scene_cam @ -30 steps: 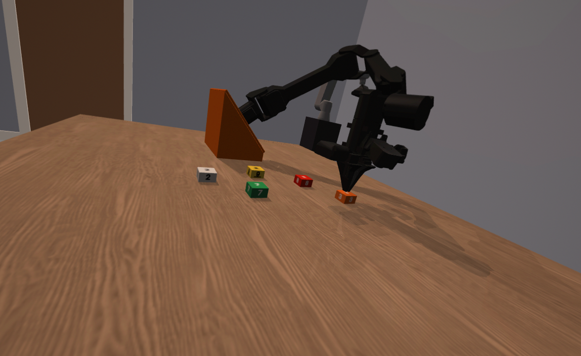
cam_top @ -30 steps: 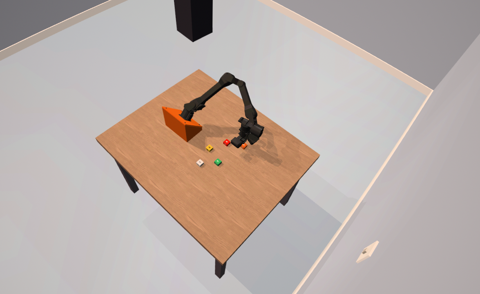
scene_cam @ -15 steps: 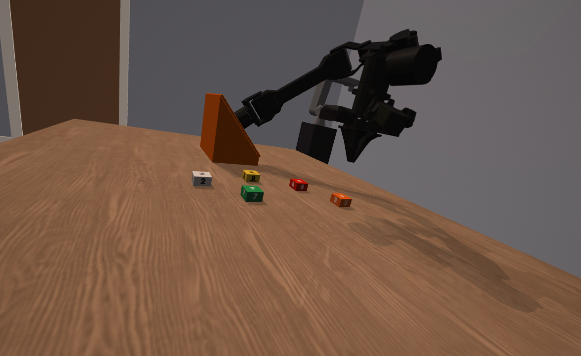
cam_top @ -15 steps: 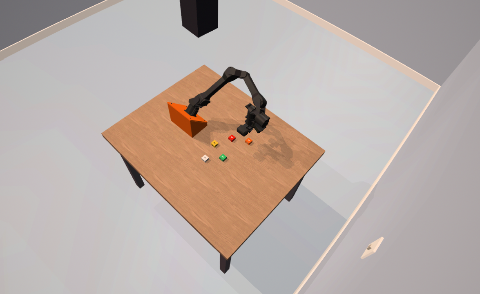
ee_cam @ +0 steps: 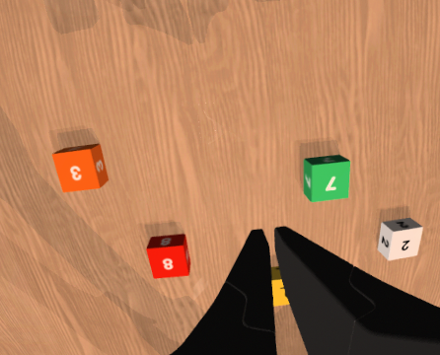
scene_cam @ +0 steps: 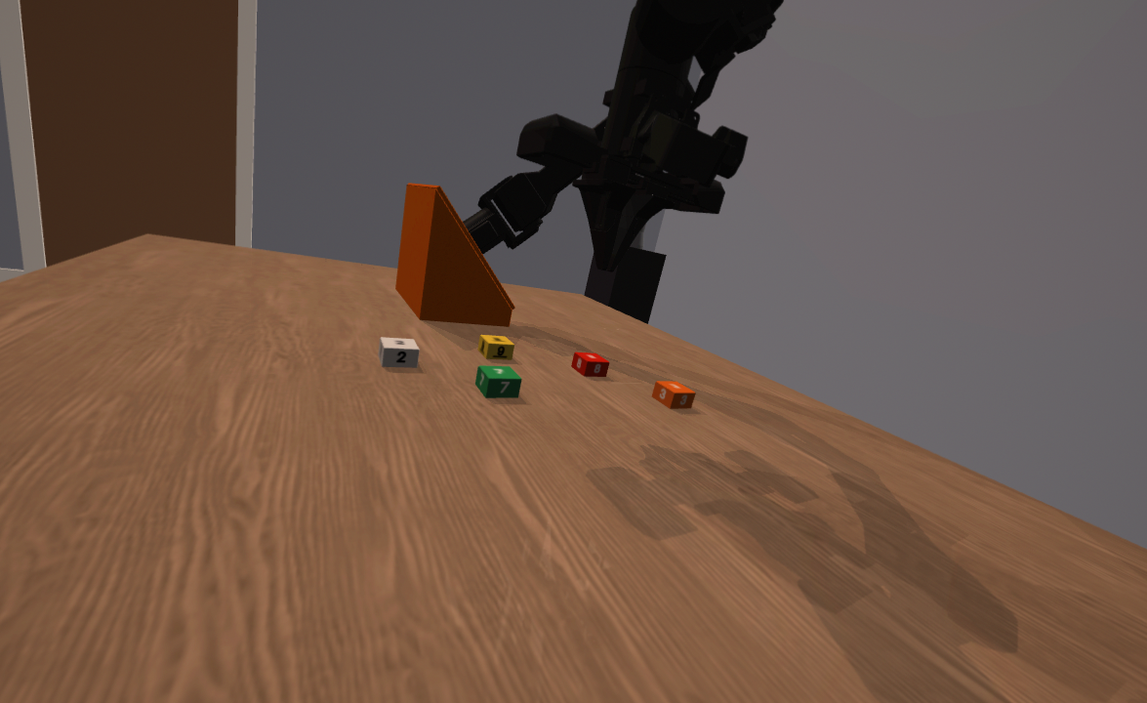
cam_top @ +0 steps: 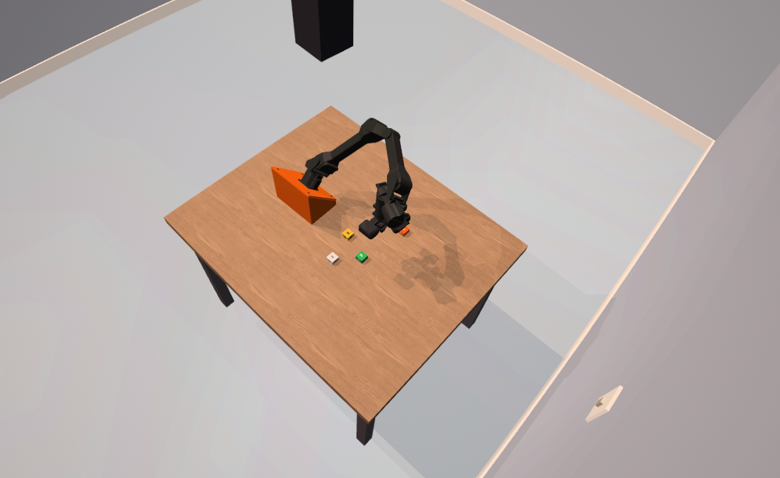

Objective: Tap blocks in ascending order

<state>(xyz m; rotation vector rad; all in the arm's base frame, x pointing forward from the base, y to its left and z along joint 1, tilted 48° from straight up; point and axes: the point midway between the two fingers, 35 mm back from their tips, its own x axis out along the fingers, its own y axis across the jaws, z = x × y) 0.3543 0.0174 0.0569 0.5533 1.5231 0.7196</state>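
My gripper tip is now 20 mm past the green block marked 7, 70 mm to the left of it and 120 mm above it. Round my gripper tip: orange block marked 3 (130 mm to the left, 120 mm below); then red block marked 8 (90 mm behind, 60 mm to the left, 120 mm below); then yellow block (130 mm behind, 50 mm to the right, 120 mm below).
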